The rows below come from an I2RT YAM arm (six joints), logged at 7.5 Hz.
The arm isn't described. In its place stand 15 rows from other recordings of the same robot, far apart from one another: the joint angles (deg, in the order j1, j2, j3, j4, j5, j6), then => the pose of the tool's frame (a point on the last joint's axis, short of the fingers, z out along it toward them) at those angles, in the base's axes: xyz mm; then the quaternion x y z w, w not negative.
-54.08 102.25 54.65 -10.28 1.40 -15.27 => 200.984, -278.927, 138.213, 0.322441, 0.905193, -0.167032, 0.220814
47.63 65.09 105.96 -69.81 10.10 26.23 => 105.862, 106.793, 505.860, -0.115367, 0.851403, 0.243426, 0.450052
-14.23 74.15 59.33 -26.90 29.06 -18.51 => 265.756, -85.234, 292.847, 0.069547, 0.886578, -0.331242, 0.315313
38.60 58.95 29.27 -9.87 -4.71 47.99 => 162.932, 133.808, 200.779, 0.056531, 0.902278, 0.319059, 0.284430
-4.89 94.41 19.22 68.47 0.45 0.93 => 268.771, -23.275, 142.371, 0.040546, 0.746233, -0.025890, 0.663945
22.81 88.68 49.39 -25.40 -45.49 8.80 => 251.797, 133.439, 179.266, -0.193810, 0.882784, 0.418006, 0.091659
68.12 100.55 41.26 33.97 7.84 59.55 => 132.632, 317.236, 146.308, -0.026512, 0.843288, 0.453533, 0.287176
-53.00 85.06 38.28 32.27 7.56 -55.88 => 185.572, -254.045, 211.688, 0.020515, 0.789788, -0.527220, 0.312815
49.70 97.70 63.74 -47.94 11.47 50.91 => 204.249, 229.898, 180.224, 0.017537, 0.992380, -0.009592, 0.121582
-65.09 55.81 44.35 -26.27 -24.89 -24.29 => 101.093, -182.114, 276.958, 0.216608, 0.854770, -0.164962, 0.441856
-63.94 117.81 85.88 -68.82 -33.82 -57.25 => 177.495, -317.850, 166.596, 0.082780, 0.949343, 0.220261, 0.208279
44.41 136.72 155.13 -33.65 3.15 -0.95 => 380.974, 370.470, 399.998, -0.290883, 0.739337, 0.204394, 0.571830
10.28 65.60 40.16 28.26 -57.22 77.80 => 241.745, 74.265, 307.450, 0.048038, 0.695970, 0.679359, 0.227573
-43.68 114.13 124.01 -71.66 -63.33 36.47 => 312.370, -254.311, 376.297, 0.433491, 0.714027, 0.495060, 0.239094
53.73 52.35 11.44 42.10 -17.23 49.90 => 104.590, 160.363, 209.669, -0.130074, 0.687868, 0.620002, 0.354282
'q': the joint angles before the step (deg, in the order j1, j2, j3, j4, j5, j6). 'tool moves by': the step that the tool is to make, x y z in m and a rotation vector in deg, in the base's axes. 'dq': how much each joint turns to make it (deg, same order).
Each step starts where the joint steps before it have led.
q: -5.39, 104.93, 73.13, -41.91, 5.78, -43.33
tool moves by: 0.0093, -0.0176, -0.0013, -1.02, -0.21, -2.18
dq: -2.50, 2.33, 2.66, 0.06, 0.86, -0.59
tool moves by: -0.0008, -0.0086, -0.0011, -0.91, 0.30, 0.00
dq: -1.28, 0.19, -0.02, 0.23, 0.54, -1.51
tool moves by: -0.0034, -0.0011, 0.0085, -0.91, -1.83, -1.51
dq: -0.16, -1.81, -0.62, 0.61, 0.98, 1.11
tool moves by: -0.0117, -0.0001, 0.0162, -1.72, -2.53, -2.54
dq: -0.12, -4.17, -1.83, 0.14, 2.03, 1.87
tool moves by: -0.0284, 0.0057, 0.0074, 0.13, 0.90, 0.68
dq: 0.15, -6.24, -5.36, -1.71, -0.17, -0.51
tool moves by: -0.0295, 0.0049, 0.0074, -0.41, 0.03, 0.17
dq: 0.05, -6.84, -5.37, -1.39, 0.34, -0.25
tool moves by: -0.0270, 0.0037, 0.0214, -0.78, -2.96, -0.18
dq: -0.11, -7.94, -2.70, -2.19, 0.30, -0.04
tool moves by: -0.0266, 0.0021, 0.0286, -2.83, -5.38, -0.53
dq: -0.27, -8.56, -1.08, -1.58, 1.82, -0.62
